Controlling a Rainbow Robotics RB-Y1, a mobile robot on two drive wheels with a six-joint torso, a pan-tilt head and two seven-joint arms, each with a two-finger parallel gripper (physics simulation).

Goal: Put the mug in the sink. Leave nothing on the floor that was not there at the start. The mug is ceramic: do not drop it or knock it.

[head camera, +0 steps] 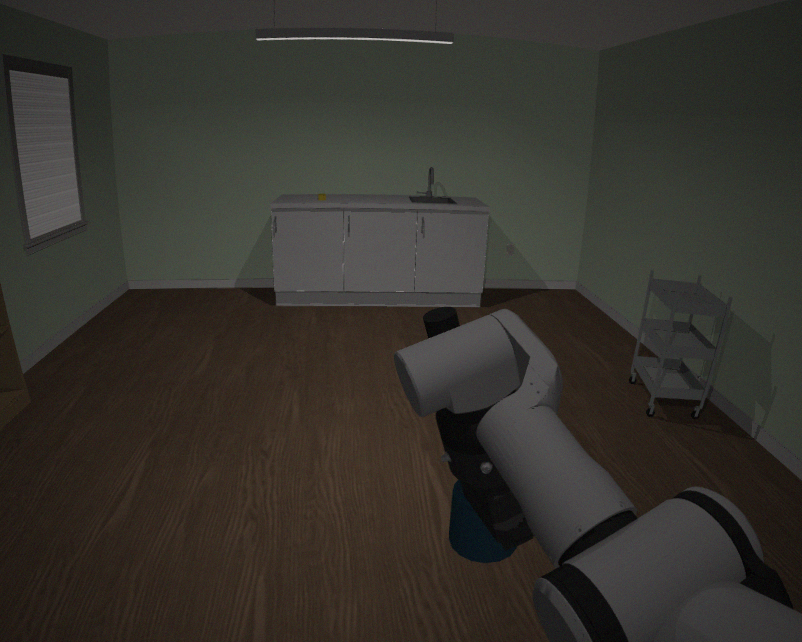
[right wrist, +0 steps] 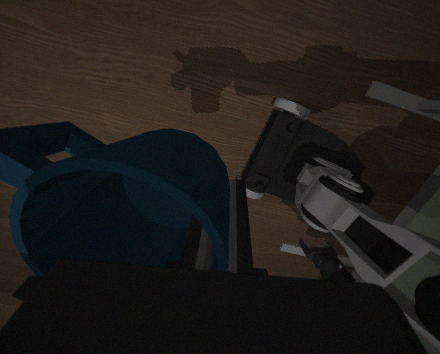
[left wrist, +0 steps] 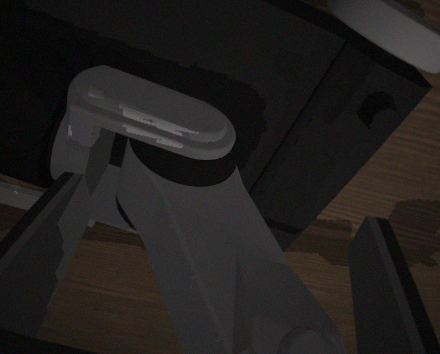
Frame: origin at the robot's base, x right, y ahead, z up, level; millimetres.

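Seen in the pictures: left gripper, between the fingertips: (right wrist: 312, 241) (left wrist: 219, 213); right gripper, between the fingertips: (head camera: 508, 541) (right wrist: 223, 189).
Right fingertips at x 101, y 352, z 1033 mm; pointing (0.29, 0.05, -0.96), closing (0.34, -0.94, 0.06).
A point is followed by its place in that frame.
A blue mug (head camera: 476, 532) {z 1054, x 59, y 346 mm} (right wrist: 165, 150) {z 1058, x 121, y 389 mm} hangs from my right gripper (right wrist: 223, 189) {z 1033, x 101, y 352 mm}, which is shut on its wall, one finger inside the mug and one outside. The mug is held above the wooden floor; its handle shows at the left in the right wrist view. In the head view, the dark body of the right gripper covers part of the mug. The sink (head camera: 433, 200) {z 887, x 95, y 4487 mm} is a dark basin in the counter at the far wall, with a tall faucet (head camera: 431, 180) behind it. My left gripper (left wrist: 219, 213) {z 533, x -227, y -220 mm} is open, with part of the robot's own body showing between and beyond its fingers.
The white counter (head camera: 374, 206) {z 886, x -391, y 3984 mm} stands far ahead against the back wall, with a small yellow thing (head camera: 321, 197) {z 936, x -849, y 4104 mm} on its top. A three-tier cart (head camera: 675, 338) {z 399, x 1607, y 2619 mm} with wheels stands at the right wall. The edge of a wooden piece of furniture (head camera: 10, 368) {z 239, x -2420, y 2058 mm} shows at the far left.
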